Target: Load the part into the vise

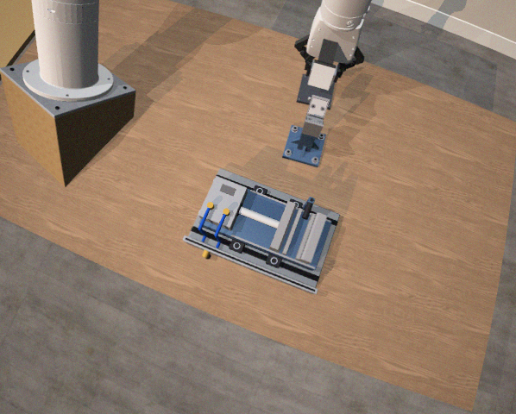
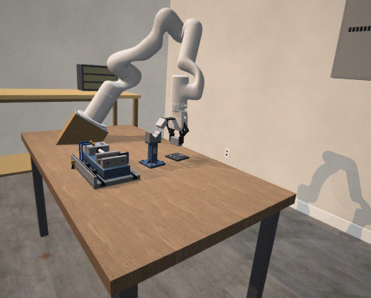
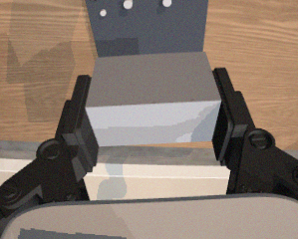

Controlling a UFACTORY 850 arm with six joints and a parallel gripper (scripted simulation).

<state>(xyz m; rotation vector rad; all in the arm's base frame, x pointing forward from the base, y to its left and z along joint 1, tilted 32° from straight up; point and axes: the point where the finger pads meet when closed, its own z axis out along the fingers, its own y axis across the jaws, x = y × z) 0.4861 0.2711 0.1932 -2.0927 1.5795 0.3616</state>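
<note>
Right now my hand is 1 cm to the right of the infeed plate and 10 cm above it. Also, from my hand: work stop (13 cm ahead, 32 cm to the right, 1 cm below); V-block post (5 cm ahead, 15 cm to the right, 4 cm below); part (1 cm to the left, 1 cm below).
</note>
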